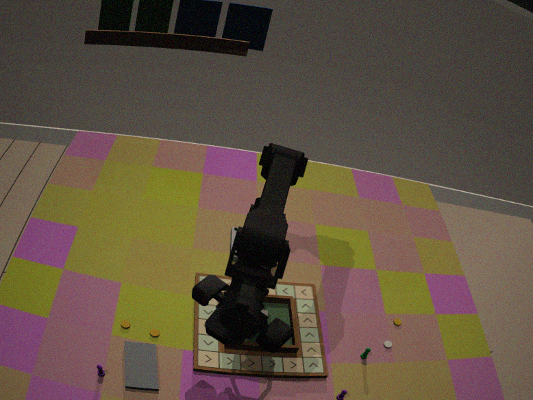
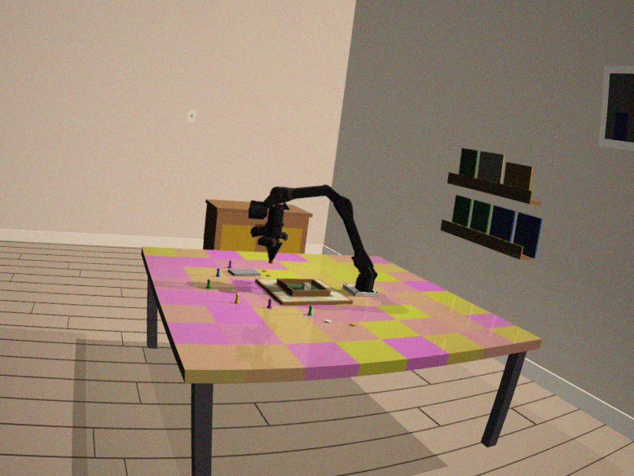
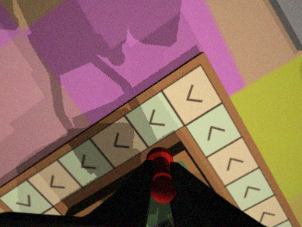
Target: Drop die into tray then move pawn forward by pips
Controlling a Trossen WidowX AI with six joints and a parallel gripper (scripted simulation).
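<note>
Now: the white die 14 cm behind my gripper tip, 5 cm to the left of it and 8 cm below it. Also, from my gripper tip: grey slab: 7 cm ahead, 18 cm to the right, 10 cm below; then green dice tray: 13 cm behind, 5 cm to the left, 10 cm below; then red pawn: 1 cm above.
</note>
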